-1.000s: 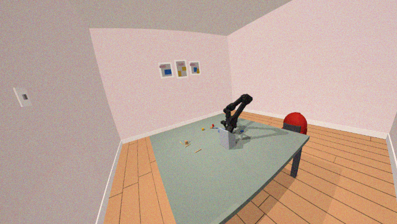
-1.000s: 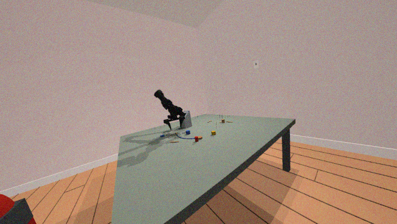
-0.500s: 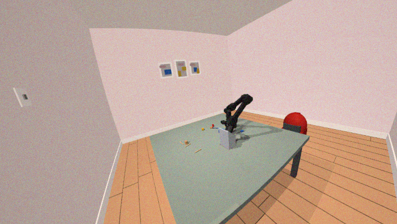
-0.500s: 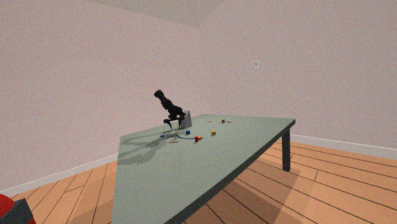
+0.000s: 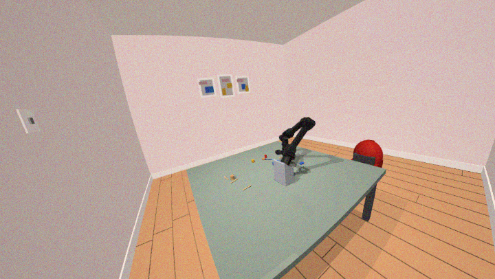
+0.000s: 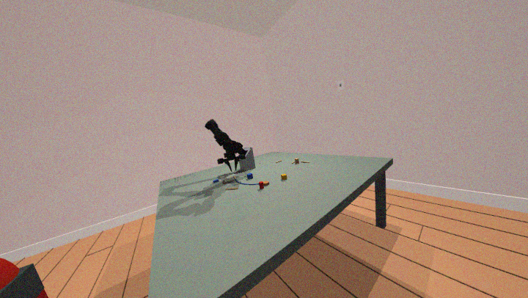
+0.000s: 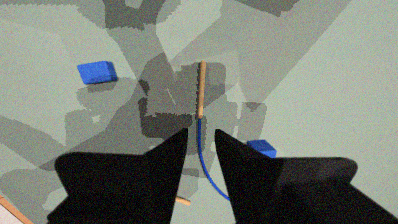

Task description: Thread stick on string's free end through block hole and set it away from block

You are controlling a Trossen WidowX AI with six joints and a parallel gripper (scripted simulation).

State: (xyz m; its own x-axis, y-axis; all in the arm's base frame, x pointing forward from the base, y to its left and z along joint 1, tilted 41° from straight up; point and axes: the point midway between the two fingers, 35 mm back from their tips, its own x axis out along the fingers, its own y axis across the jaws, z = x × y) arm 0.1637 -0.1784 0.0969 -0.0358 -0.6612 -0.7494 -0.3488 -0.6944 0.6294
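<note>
Now: gripper tip 1 cm past the thin wooden stick, 1 cm to the right of it and 6 cm above it. From my gripper tip the other things lie so: blue block (9 cm behind, 11 cm to the right, 5 cm below); then thin stick (14 cm ahead, 11 cm to the right, 6 cm below); then round wooden button (27 cm ahead, 5 cm to the left, 5 cm below).
</note>
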